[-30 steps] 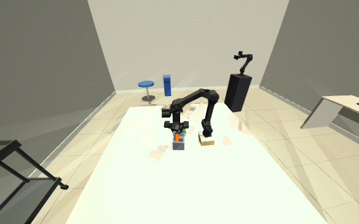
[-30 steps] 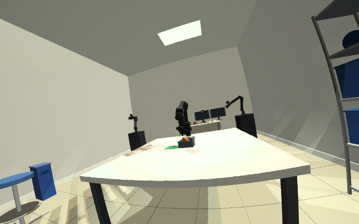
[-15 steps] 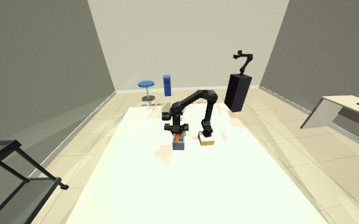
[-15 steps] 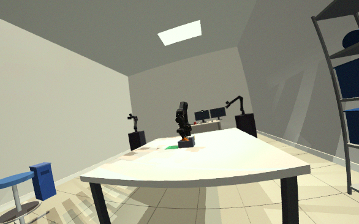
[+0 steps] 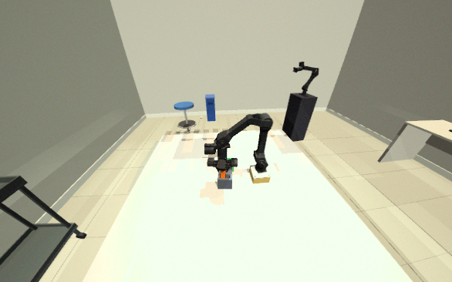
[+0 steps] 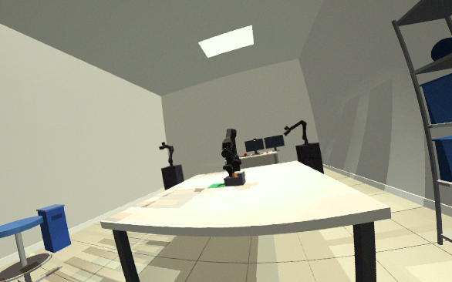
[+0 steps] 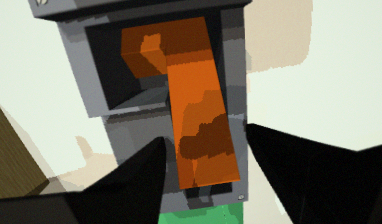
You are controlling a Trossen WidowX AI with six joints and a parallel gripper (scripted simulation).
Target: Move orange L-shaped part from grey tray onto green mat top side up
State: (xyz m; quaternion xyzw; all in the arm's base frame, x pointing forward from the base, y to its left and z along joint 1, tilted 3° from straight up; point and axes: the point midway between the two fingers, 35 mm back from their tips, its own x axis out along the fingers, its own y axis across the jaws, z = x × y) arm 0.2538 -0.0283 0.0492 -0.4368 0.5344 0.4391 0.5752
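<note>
Now: the orange L-shaped part 1 cm behind my gripper tip, 4 cm to the left of it and 3 cm below it. From my gripper tip the other things lie so: green mat 5 cm behind, 14 cm to the right, 8 cm below.
</note>
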